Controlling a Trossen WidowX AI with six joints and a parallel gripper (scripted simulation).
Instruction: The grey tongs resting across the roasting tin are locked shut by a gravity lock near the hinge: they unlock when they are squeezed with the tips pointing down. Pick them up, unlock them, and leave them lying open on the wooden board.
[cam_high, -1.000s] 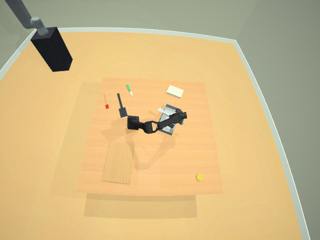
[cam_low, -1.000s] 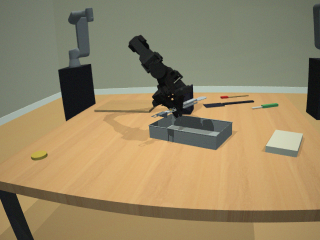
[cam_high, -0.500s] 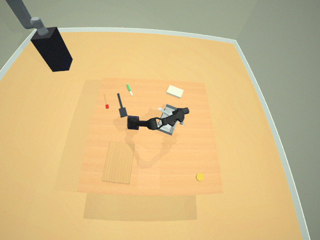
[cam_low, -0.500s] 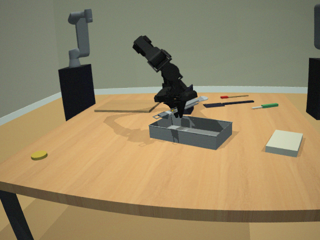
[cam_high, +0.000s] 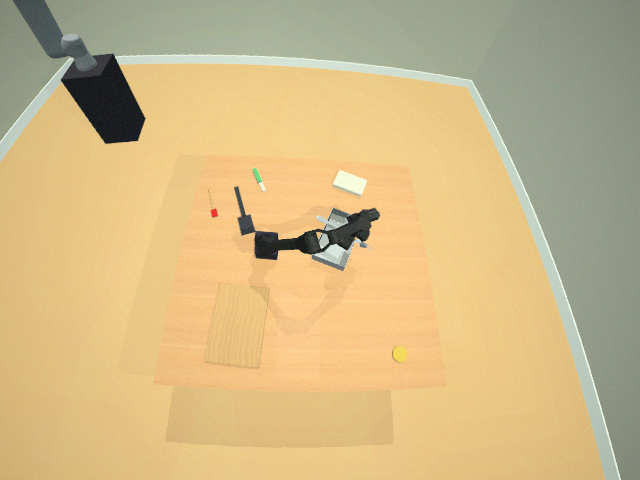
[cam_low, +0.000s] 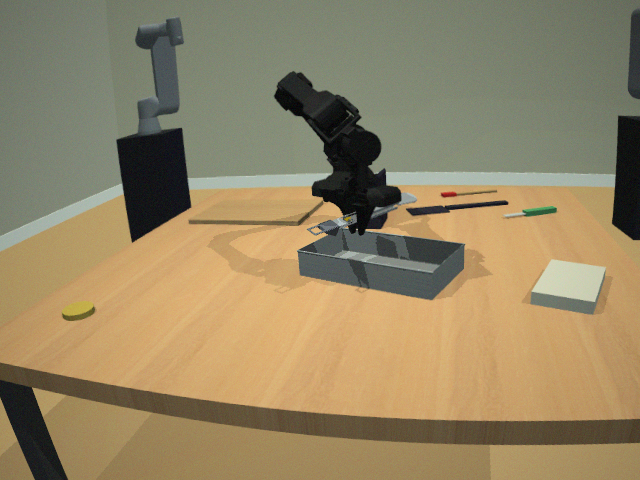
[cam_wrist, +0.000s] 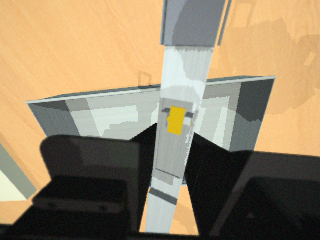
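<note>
Right now the grey roasting tin is 4 cm behind my gripper tip, 5 cm to the left of it and 7 cm below it. The rest, counted from my gripper tip: dark spatula: 53 cm behind, 25 cm to the left, 9 cm below; yellow lock piece: 2 cm ahead, 1 cm to the right, 4 cm above; white block: 9 cm ahead, 42 cm to the left, 8 cm below.
</note>
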